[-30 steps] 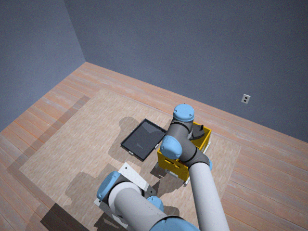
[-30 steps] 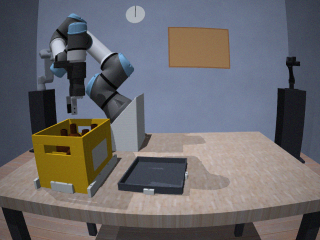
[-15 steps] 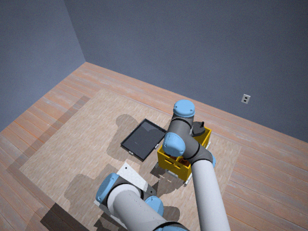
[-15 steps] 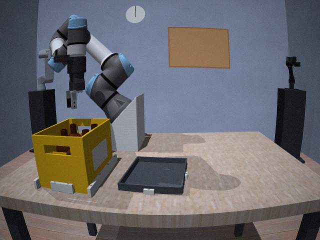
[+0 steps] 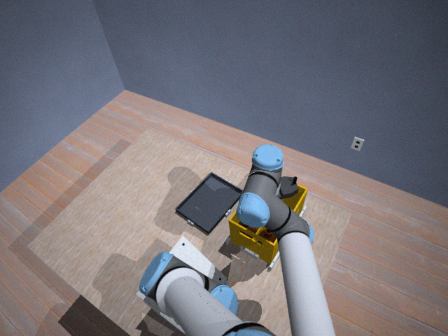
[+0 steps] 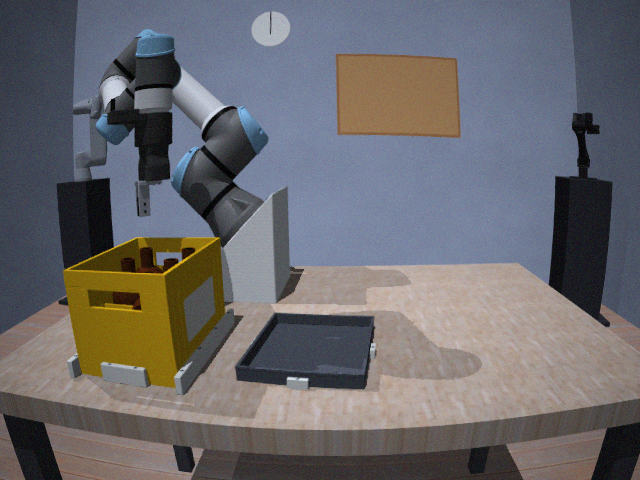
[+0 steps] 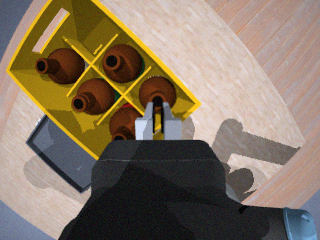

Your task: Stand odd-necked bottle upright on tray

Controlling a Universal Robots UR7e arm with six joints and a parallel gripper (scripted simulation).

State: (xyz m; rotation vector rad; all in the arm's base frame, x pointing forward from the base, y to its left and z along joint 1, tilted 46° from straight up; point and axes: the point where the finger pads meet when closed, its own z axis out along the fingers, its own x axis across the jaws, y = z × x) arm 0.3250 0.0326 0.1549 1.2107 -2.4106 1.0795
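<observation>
Now: the yellow crate 90 mm ahead of my hand, 60 mm to the left of it and 160 mm below it. From my hand the other things lie so: dark tray 30 mm ahead, 320 mm to the left, 230 mm below; then bottle 170 mm ahead, 110 mm to the left, 160 mm below.
</observation>
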